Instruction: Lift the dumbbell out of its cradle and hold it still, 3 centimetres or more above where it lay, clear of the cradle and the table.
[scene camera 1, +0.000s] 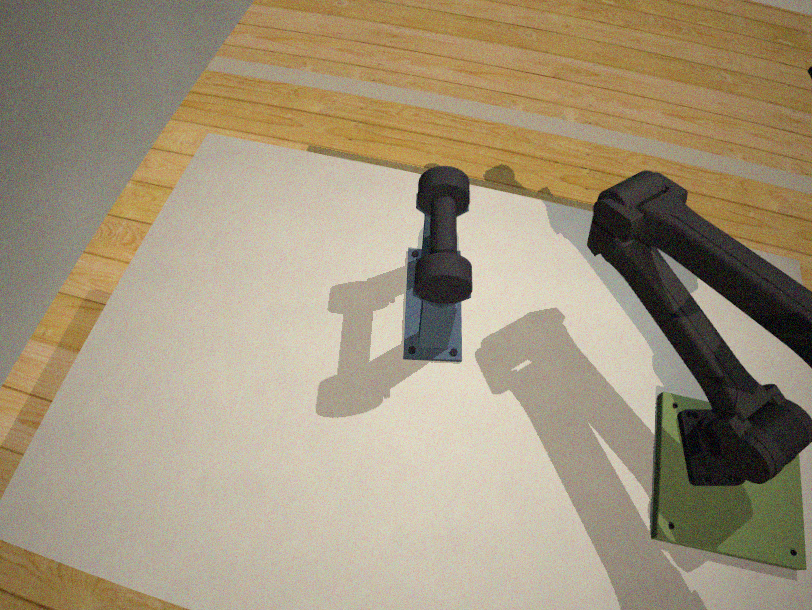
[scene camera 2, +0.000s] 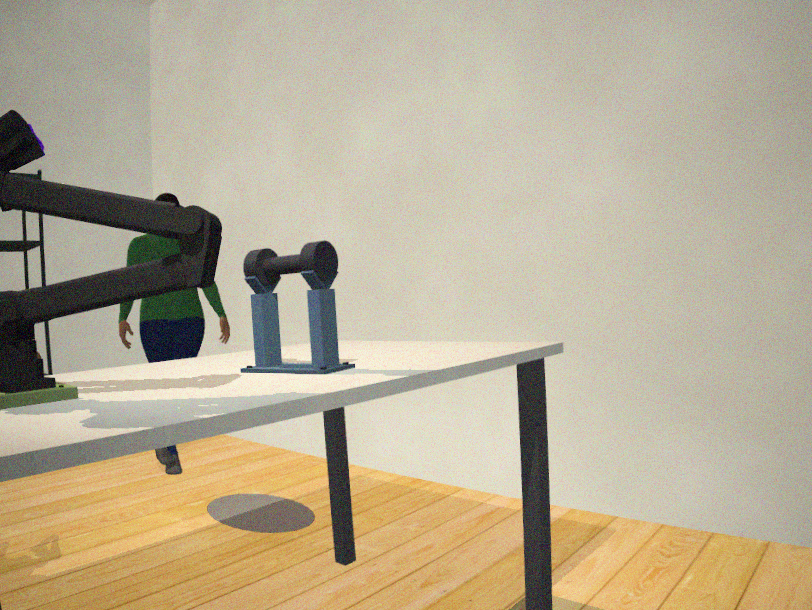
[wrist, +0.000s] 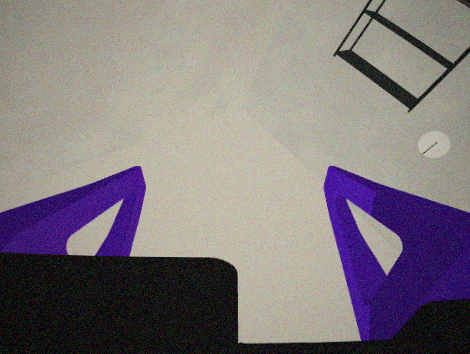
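Pixels of known places: gripper, fingertip midpoint: (wrist: 234, 176); arm's base, origin of the base link: (scene camera 1: 708, 448) (scene camera 2: 18, 388).
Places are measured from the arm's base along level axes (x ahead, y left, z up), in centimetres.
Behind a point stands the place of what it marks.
Observation:
The black dumbbell (scene camera 1: 444, 226) @(x 45.0, y -25.3, z 21.3 cm) (scene camera 2: 288, 263) @(x 43.1, y -26.8, z 19.5 cm) lies level in the two V-shaped holders of the blue cradle (scene camera 1: 438, 331) @(x 44.6, y -16.3, z 5.5 cm) (scene camera 2: 322, 328) @(x 42.8, y -34.6, z 6.4 cm), one round head in each. The cradle's two posts rise from a base plate on the white table (scene camera 1: 229, 472) @(x 76.4, y 6.1, z -2.1 cm) (scene camera 2: 446, 359) @(x 63.0, y -50.6, z -2.1 cm). My gripper (wrist: 234, 176) @(x 10.8, y 16.6, z 45.4 cm) is open, with its two purple fingers wide apart and bare wall between them in the wrist view. The dumbbell and the cradle do not show in the wrist view. In the second scene view a purple bit of the gripper shows at the upper left, well away from the dumbbell and higher.
My arm's elbow (scene camera 1: 633, 210) @(x 20.6, y -24.6, z 28.0 cm) (scene camera 2: 203, 246) @(x 16.6, y -32.2, z 21.5 cm) is beside the cradle, with a gap. The arm stands on a green base plate (scene camera 1: 768, 525) @(x -7.5, y 12.0, z 0.2 cm) (scene camera 2: 45, 393) @(x 0.7, y -8.4, z -0.6 cm). A person (scene camera 2: 171, 305) in a green top stands behind the table. A dark shelf rack (wrist: 380, 80) (scene camera 2: 43, 288) is farther off.

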